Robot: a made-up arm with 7 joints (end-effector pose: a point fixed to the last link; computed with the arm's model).
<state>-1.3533 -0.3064 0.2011 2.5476 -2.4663 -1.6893 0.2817</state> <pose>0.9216 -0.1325 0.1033 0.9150 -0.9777 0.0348</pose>
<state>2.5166 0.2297 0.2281 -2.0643 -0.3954 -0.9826 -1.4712</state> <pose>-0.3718 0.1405 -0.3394 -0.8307 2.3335 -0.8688</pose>
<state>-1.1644 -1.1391 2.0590 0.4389 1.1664 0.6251 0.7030</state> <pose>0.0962 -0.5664 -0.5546 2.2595 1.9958 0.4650</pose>
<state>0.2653 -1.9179 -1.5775 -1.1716 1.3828 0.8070 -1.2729</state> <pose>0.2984 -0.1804 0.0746 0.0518 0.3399 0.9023</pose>
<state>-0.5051 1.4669 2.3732 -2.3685 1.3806 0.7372 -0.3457</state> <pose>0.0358 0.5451 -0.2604 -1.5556 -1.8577 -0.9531</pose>
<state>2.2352 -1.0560 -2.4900 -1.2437 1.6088 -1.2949 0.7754</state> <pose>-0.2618 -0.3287 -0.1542 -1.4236 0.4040 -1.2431</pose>
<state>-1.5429 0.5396 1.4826 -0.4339 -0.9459 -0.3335 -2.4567</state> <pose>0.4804 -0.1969 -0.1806 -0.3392 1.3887 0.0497</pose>
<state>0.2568 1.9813 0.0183 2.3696 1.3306 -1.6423 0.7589</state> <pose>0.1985 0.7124 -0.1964 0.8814 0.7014 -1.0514</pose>
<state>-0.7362 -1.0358 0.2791 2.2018 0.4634 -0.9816 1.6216</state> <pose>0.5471 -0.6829 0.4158 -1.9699 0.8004 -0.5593</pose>
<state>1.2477 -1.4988 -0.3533 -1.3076 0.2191 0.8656 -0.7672</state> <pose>0.1396 -0.2171 0.0576 -2.3860 -0.2878 -0.5013</pose>
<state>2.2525 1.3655 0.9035 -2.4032 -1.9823 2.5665 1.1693</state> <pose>0.2744 0.3877 0.1338 -1.1581 -1.3271 -2.1026</pose>
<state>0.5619 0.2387 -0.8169 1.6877 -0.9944 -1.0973 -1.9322</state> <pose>-0.7091 0.1213 0.6261 -2.3763 -0.3278 0.2416</pose>
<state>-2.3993 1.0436 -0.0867 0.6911 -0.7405 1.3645 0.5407</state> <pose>0.6650 0.6552 -0.8346 -1.0658 2.7080 -0.1959</pose>
